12 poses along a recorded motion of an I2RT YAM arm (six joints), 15 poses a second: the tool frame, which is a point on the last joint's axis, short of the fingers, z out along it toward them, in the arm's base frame.
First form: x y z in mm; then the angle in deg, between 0 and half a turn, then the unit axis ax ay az.
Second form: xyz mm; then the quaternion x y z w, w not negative. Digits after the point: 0 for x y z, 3 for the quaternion.
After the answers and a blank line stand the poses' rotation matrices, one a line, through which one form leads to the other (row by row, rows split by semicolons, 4 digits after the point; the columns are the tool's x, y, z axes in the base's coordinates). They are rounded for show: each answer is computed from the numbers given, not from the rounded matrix.
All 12 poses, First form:
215 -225 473 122.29 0.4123 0.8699 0.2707
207 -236 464 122.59 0.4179 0.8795 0.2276
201 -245 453 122.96 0.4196 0.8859 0.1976
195 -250 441 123.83 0.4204 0.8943 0.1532
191 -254 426 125.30 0.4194 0.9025 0.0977
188 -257 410 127.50 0.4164 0.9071 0.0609
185 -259 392 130.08 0.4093 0.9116 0.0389
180 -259 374 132.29 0.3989 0.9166 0.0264
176 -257 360 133.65 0.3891 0.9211 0.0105
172 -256 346 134.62 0.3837 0.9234 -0.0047
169 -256 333 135.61 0.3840 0.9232 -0.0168
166 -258 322 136.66 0.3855 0.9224 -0.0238
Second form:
215 -225 473 0.361 0.762 0.237 0.483
207 -236 464 0.367 0.771 0.200 0.480
201 -245 453 0.369 0.778 0.174 0.477
195 -250 441 0.371 0.789 0.135 0.471
191 -254 426 0.373 0.802 0.087 0.459
188 -257 410 0.373 0.814 0.055 0.442
185 -259 392 0.371 0.826 0.035 0.422
180 -259 374 0.365 0.838 0.024 0.404
176 -257 360 0.358 0.847 0.010 0.394
172 -256 346 0.354 0.852 -0.004 0.386
169 -256 333 0.356 0.855 -0.016 0.378
166 -258 322 0.358 0.857 -0.022 0.369

-0.2734 0.3214 0.9066; 0.7791 0.6268 0.0127; -0.5641 0.7098 -0.4218
-0.2699 0.3738 0.8874; 0.7573 0.6516 -0.0441; -0.5947 0.6601 -0.4589
-0.2722 0.4082 0.8714; 0.7398 0.6678 -0.0818; -0.6153 0.6224 -0.4838
-0.2816 0.4580 0.8432; 0.7126 0.6883 -0.1359; -0.6426 0.5625 -0.5202
-0.3003 0.5175 0.8012; 0.6770 0.7074 -0.2032; -0.6719 0.4814 -0.5628
-0.3298 0.5594 0.7605; 0.6560 0.7151 -0.2415; -0.6789 0.4192 -0.6028
-0.3685 0.5836 0.7237; 0.6431 0.7221 -0.2549; -0.6713 0.3715 -0.6414
-0.4067 0.5921 0.6957; 0.6312 0.7326 -0.2546; -0.6604 0.3356 -0.6717
-0.4343 0.5982 0.6734; 0.6134 0.7439 -0.2652; -0.6596 0.2979 -0.6901
-0.4517 0.6066 0.6542; 0.5999 0.7493 -0.2805; -0.6604 0.2657 -0.7024
-0.4618 0.6196 0.6347; 0.5961 0.7467 -0.2952; -0.6569 0.2420 -0.7141
-0.4706 0.6305 0.6172; 0.5979 0.7423 -0.3025; -0.6489 0.2267 -0.7263

